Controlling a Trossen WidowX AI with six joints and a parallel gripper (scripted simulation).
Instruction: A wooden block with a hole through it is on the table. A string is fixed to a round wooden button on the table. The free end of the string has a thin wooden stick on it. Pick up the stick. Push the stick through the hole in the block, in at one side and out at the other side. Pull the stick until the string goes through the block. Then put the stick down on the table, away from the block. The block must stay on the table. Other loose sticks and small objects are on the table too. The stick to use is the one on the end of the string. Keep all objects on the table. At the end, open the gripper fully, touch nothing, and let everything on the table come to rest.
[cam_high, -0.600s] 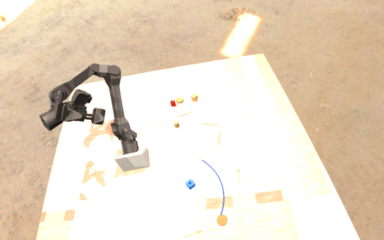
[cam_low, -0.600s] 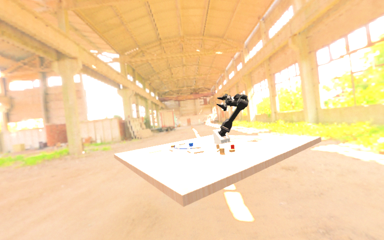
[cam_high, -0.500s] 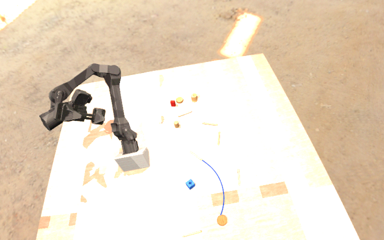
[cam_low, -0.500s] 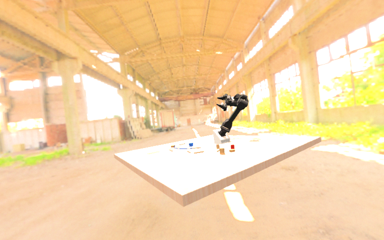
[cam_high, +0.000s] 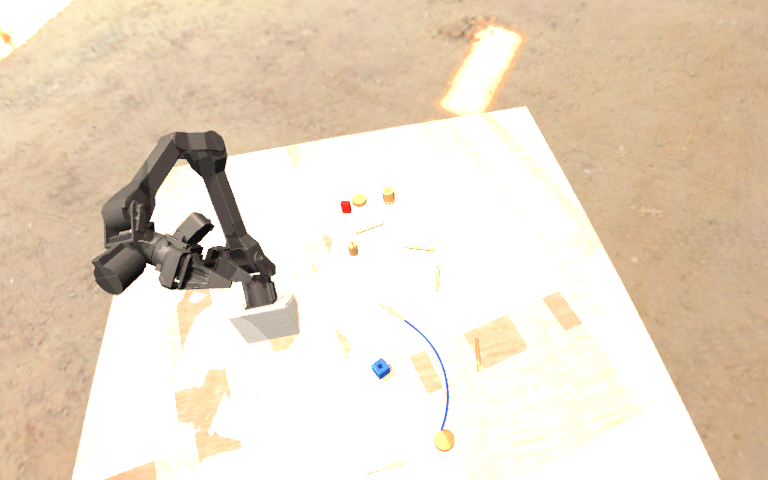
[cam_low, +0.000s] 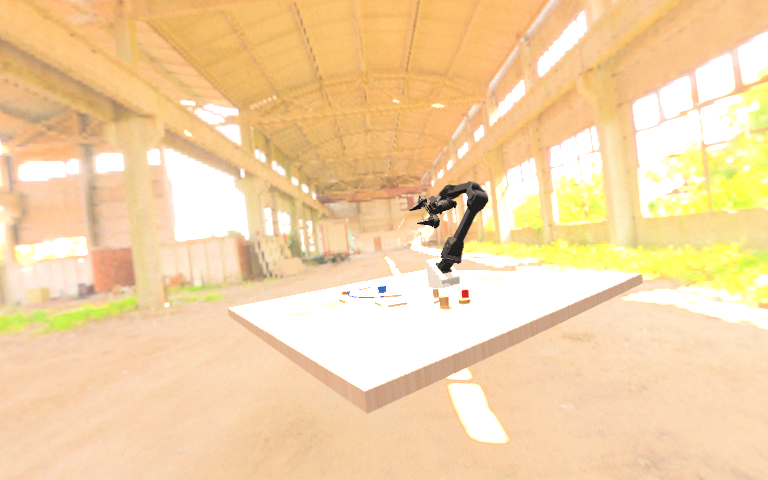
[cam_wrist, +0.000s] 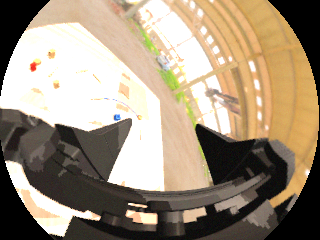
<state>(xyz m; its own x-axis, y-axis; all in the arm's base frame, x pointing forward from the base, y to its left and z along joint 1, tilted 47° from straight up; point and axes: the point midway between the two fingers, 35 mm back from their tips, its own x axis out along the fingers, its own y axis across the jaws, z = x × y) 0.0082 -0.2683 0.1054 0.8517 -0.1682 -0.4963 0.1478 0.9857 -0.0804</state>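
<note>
My gripper tip is now 190 mm short of the blue cube, 60 mm to the left of it and 330 mm above it. Also, from my gripper tip: round wooden button (290 mm ahead, 240 mm to the right, 340 mm below); thin wooden stick (250 mm ahead, 60 mm to the left, 340 mm below); red cube (190 mm ahead, 420 mm to the left, 320 mm below).
</note>
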